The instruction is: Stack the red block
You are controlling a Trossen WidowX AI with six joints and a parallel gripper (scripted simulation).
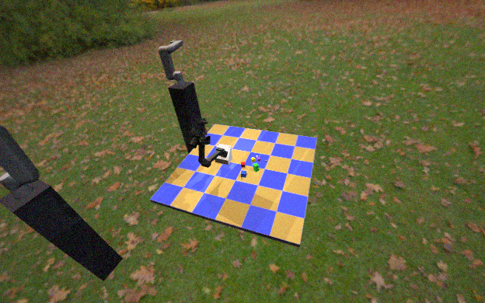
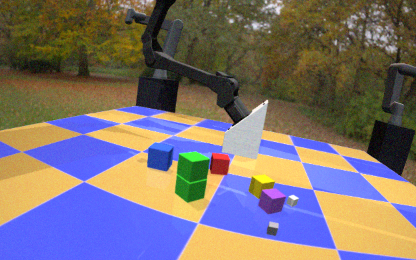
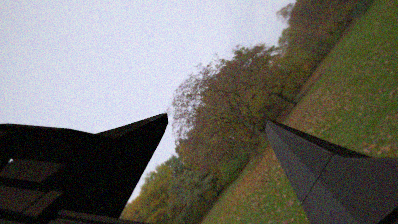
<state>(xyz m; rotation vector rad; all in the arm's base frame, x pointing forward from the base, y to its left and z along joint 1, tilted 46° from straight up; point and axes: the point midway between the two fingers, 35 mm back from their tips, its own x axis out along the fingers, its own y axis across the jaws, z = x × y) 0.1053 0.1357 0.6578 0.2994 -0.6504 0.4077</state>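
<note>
Right now my gripper tip is 65 cm above the red block, 38 cm to the right of it and 2 cm short of it. Also, from my gripper tip: purple block (65 cm below, 51 cm to the left, 14 cm ahead); then blue block (64 cm below, 26 cm to the left, 8 cm ahead); then yellow block (65 cm below, 49 cm to the left, 9 cm ahead).
</note>
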